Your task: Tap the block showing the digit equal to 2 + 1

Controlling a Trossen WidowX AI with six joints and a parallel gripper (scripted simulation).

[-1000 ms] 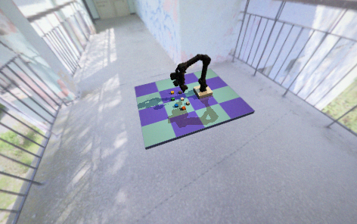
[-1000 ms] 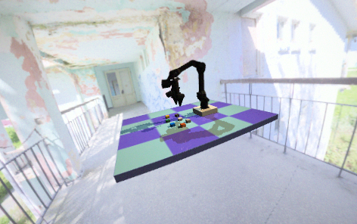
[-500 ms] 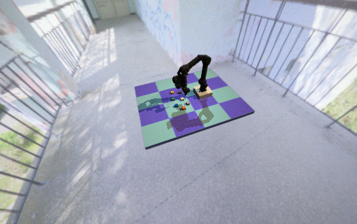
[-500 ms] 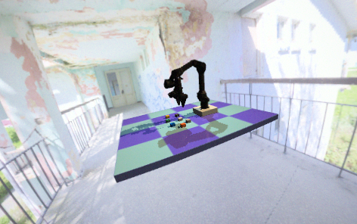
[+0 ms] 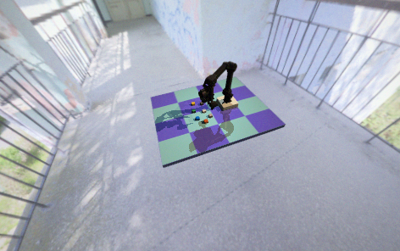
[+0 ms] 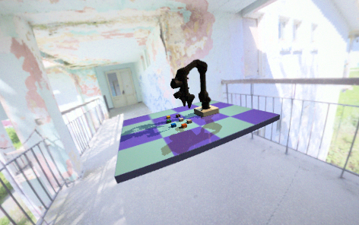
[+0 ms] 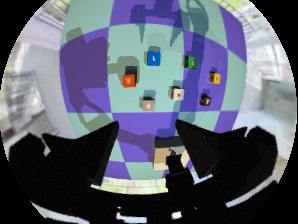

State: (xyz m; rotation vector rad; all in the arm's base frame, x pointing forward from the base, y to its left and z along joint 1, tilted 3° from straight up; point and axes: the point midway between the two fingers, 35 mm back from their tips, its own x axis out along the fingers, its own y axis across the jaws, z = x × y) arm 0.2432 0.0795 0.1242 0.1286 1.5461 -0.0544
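The green block is 150 mm to the right of my gripper tip, 110 mm below it and 110 mm ahead of it. Also, from my gripper tip: blue block (120 mm ahead, 110 mm below, 40 mm to the right); then red-orange block (110 mm below, 70 mm ahead, 40 mm to the left).
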